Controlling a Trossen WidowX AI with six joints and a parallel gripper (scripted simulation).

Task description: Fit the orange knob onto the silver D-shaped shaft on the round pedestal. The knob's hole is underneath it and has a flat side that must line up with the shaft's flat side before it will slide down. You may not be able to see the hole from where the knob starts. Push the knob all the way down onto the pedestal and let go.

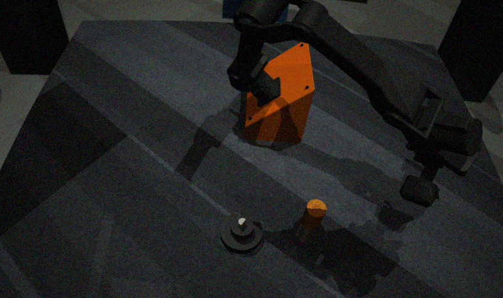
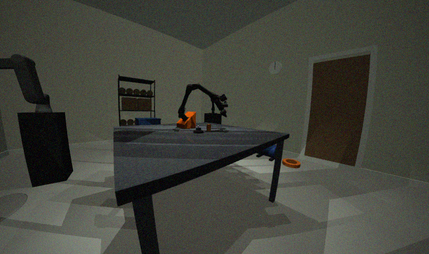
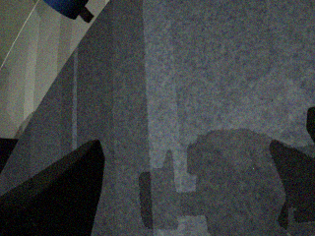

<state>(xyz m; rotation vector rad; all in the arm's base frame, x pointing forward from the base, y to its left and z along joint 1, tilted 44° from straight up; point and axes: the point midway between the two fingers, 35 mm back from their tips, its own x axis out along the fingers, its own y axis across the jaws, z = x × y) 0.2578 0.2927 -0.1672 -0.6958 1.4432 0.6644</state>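
Right now the orange knob is 30 mm ahead of my gripper tip, 250 mm to the right of it and 110 mm below it. The rest, counted from my gripper tip: dark round pedestal 60 mm ahead, 400 mm to the right, 120 mm below.
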